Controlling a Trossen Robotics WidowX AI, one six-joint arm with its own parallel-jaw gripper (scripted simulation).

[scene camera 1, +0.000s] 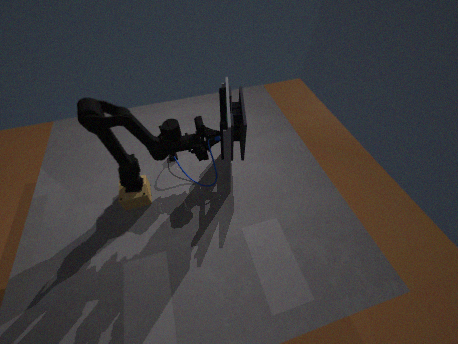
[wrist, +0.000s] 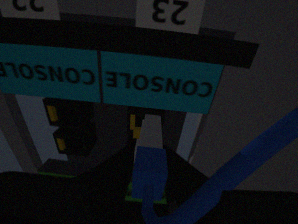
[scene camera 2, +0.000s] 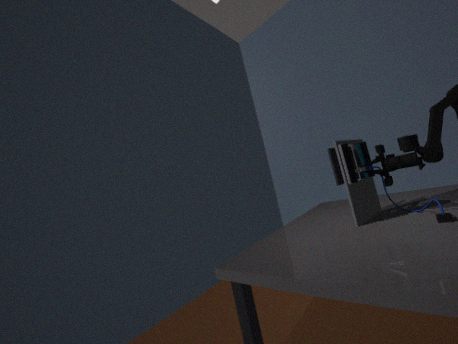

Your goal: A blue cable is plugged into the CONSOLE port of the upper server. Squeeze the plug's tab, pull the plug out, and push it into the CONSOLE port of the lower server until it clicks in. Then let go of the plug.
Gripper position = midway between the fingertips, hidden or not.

Note:
In view: the gripper (scene camera 1: pixel 223 135) and a server rack (wrist: pixel 88 132).
The gripper also shows in the wrist view (wrist: pixel 148 148).

